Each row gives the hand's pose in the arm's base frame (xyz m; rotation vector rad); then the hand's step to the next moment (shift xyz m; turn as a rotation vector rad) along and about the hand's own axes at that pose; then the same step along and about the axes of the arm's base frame.
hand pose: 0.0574 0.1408 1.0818 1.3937 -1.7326 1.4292
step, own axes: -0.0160 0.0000 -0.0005 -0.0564 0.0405 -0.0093
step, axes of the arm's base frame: 0.0056 0.0067 -0.0134 -0.0187 0.0277 -0.0616
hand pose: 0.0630 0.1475 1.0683 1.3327 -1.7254 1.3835
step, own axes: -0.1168 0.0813 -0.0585 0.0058 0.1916 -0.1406
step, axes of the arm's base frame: -0.0426 0.0941 -0.1141 -0.2006 0.1252 -0.0246
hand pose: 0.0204 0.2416 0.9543 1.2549 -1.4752 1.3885
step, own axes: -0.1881 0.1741 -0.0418 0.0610 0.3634 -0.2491
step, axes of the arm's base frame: -0.1256 0.0604 -0.2192 -0.3910 0.2120 -0.0014
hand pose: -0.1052 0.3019 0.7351 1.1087 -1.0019 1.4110
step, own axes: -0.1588 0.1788 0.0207 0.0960 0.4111 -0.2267
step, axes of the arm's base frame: -0.1690 -0.0763 -0.1524 -0.4372 0.1925 0.0371
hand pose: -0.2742 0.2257 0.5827 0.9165 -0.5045 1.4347
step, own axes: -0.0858 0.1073 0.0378 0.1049 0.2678 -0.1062
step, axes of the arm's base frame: -0.1054 -0.0937 -0.0203 -0.2706 0.1190 0.0813
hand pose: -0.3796 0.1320 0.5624 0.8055 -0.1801 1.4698
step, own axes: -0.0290 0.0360 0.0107 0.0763 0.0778 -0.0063
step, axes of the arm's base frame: -0.0335 -0.0333 0.0046 -0.0634 0.0575 0.0678
